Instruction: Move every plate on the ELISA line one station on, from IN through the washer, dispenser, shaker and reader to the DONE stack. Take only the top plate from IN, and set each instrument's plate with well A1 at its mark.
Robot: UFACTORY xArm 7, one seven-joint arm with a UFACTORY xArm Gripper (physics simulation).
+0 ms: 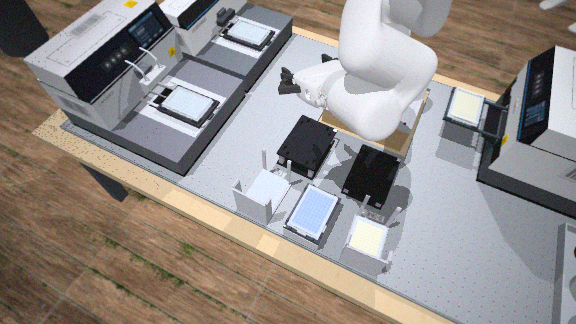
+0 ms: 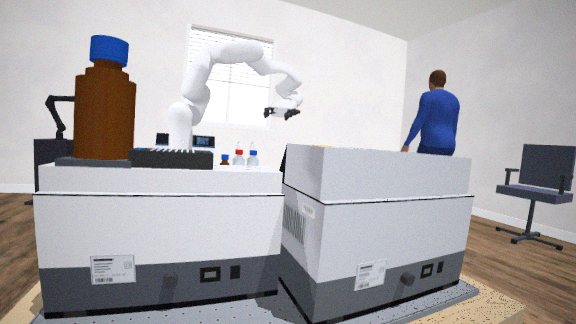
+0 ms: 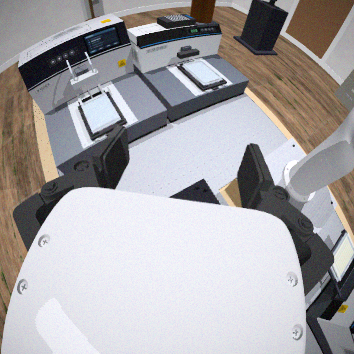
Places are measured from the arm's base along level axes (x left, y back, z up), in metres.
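Pixels of known places: gripper, fingertip midpoint: (image 1: 303,67) (image 2: 274,116) (image 3: 184,149); arm's base at its link origin: (image 3: 298,180).
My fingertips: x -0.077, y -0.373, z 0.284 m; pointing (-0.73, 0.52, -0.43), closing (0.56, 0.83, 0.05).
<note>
Ahead of a thing's pixels: the offset from my fingertips to its top centre. "pt": to the spot under its first point.
My gripper (image 1: 304,69) (image 2: 280,114) (image 3: 184,149) is open and empty, raised above the bench. A pale plate @[dx -0.350, dy -0.064, dz -0.264 m] (image 1: 187,104) (image 3: 100,114) lies at the washer (image 1: 107,57) (image 3: 75,57). Another pale plate @[dx -0.397, dy +0.307, dz -0.263 m] (image 1: 248,33) (image 3: 201,73) lies at the dispenser (image 3: 175,42) (image 2: 160,225). A blue plate @[dx +0.137, dy -0.139, dz -0.302 m] (image 1: 312,212) sits between the IN nest @[dx -0.010, dy -0.153, dz -0.243 m] (image 1: 268,212) and the DONE nest @[dx +0.287, dy -0.107, dz -0.243 m] (image 1: 362,260). A yellowish plate @[dx +0.289, dy -0.120, dz -0.349 m] (image 1: 367,235) is in the DONE nest. A yellowish plate @[dx +0.354, dy +0.390, dz -0.253 m] (image 1: 466,107) (image 3: 343,257) is on the reader's extended carrier. The IN nest has a pale top surface; its stack count and the A1 marks are unreadable.
Two black blocks @[pt dx +0.017, dy +0.031, dz -0.311 m] (image 1: 307,145) @[pt dx +0.218, dy +0.058, dz -0.331 m] (image 1: 372,175) stand behind the nests. A tan open box (image 1: 409,135) is partly hidden by the arm. The reader @[pt dx +0.516, dy +0.258, dz -0.101 m] (image 1: 550,125) stands at the right. A brown bottle @[pt dx -0.625, dy +0.377, dz -0.078 m] (image 2: 104,115) and a black rack @[pt dx -0.615, dy +0.281, dz -0.137 m] (image 2: 172,159) stand atop the dispenser.
</note>
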